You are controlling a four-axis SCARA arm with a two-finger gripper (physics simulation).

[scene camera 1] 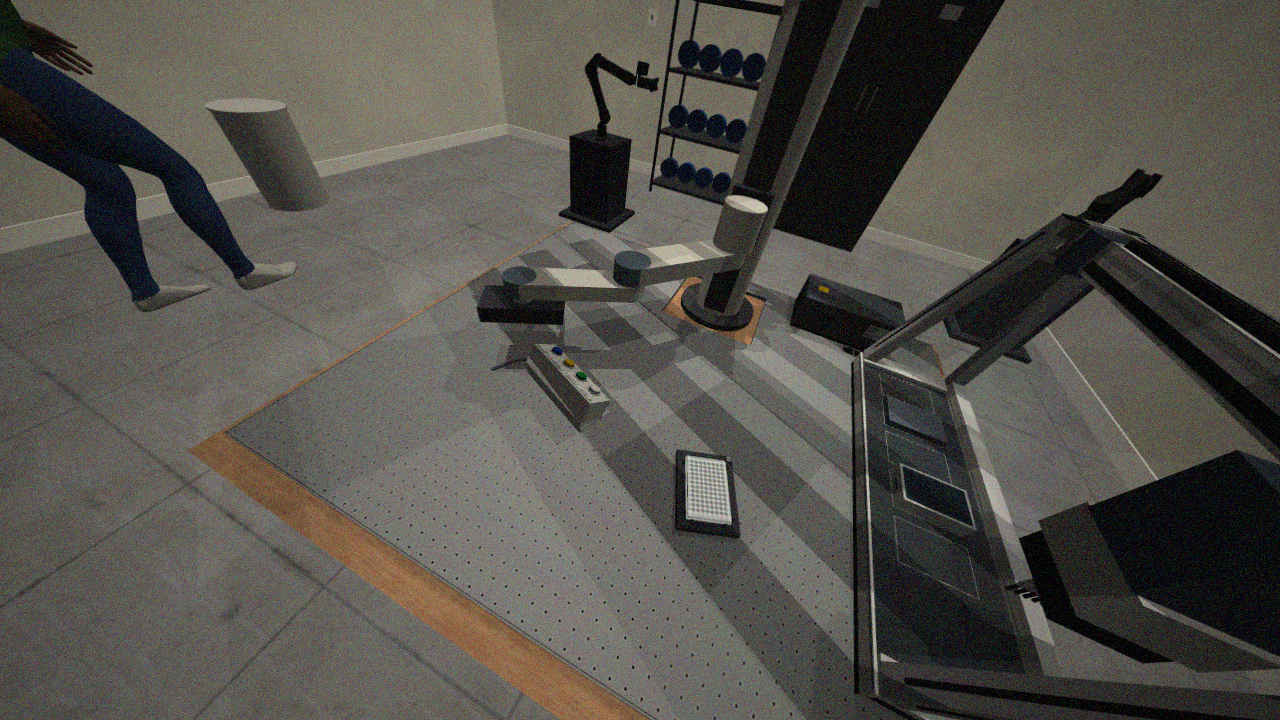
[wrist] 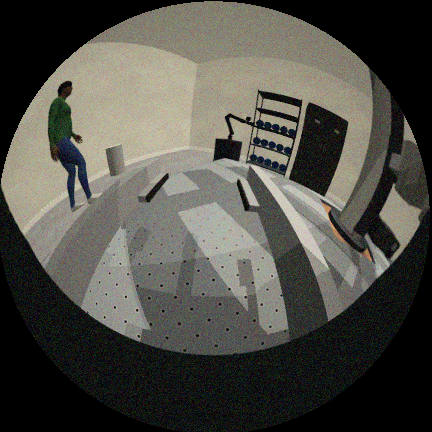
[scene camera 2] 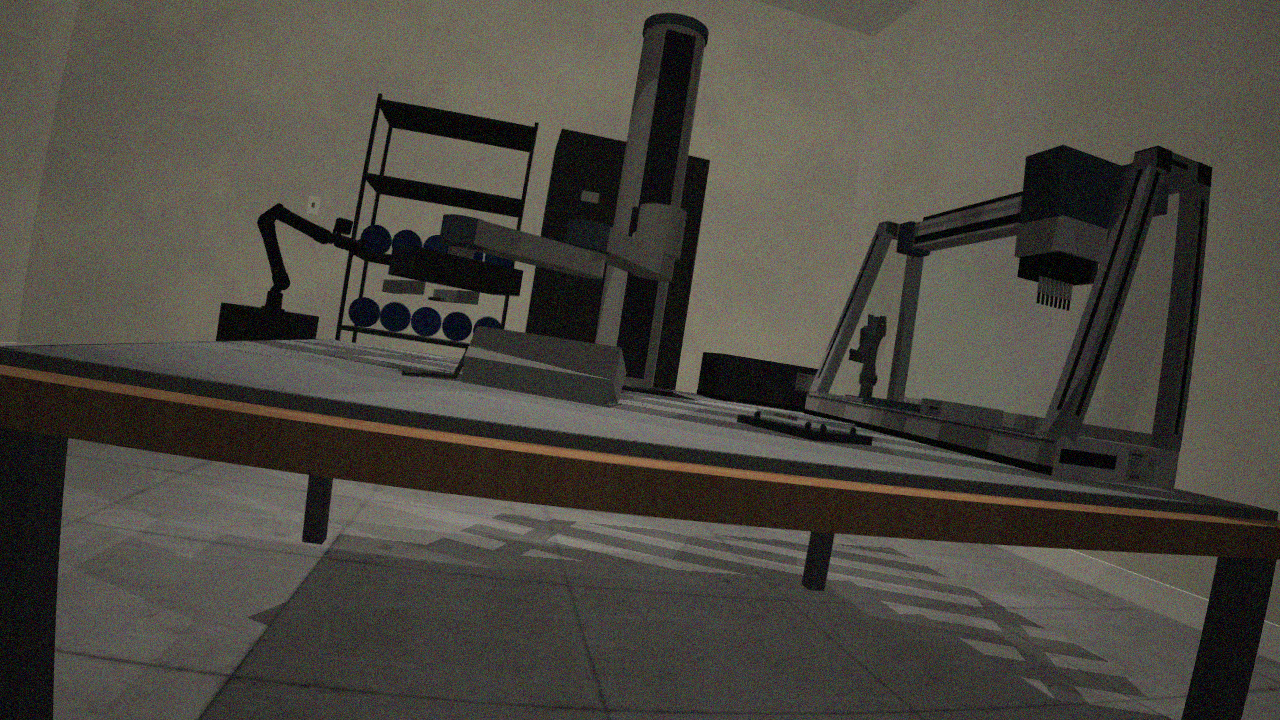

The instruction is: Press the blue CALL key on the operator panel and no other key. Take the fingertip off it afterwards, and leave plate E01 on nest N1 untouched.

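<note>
The operator panel is a light wedge on the table. In scene camera 1 its top carries a blue key at the far end, then a yellow key, a green key and a pale key. My gripper is shut on nothing, its two fingers at their narrow setting with a gap between them. It hangs above the table by the blue-key end, above the panel's height; contact with a key does not show. White plate E01 lies on dark nest N1, away from the gripper.
The arm's column stands behind the panel. A gantry machine stands at the right. A dark box lies near the column. A person stands beyond the table at the left.
</note>
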